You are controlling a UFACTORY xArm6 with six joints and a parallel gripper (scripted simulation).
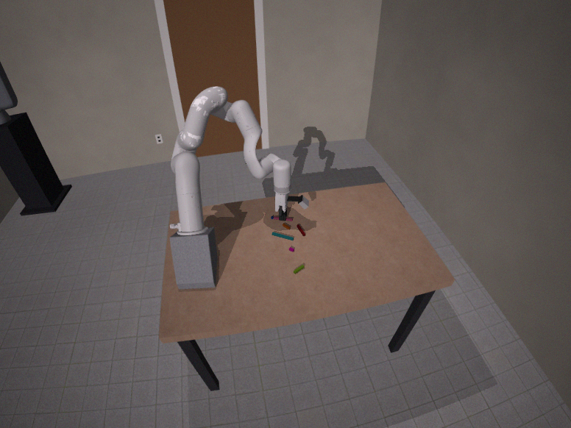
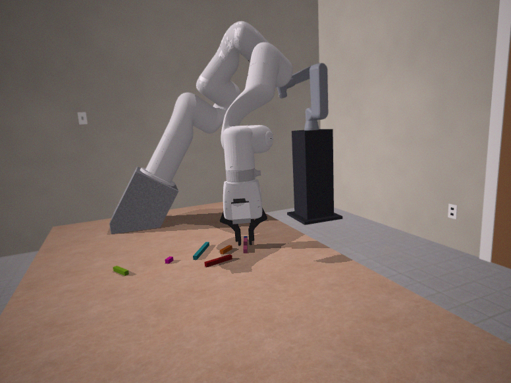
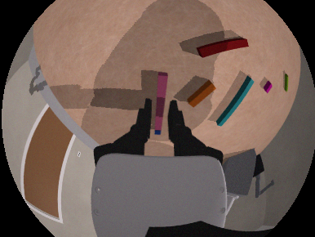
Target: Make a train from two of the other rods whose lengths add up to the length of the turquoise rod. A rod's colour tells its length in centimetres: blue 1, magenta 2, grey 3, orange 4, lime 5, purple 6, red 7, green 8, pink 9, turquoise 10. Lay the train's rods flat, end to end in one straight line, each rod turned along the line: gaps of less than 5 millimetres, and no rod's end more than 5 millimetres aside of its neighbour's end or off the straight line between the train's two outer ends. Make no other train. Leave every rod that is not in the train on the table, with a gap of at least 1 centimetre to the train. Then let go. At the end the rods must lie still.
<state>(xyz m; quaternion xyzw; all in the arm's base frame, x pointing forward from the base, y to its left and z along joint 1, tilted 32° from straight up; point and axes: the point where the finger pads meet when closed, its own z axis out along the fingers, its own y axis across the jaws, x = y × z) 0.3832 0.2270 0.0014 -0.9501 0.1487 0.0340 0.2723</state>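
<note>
Right now the pink rod is 2 cm below my hand. The rest, counted from my hand: red rod: 9 cm to the right, 7 cm ahead, 2 cm below; then blue rod: 5 cm behind, 2 cm to the left, 2 cm below; then orange rod: 5 cm to the right, 2 cm below, 1 cm ahead.
</note>
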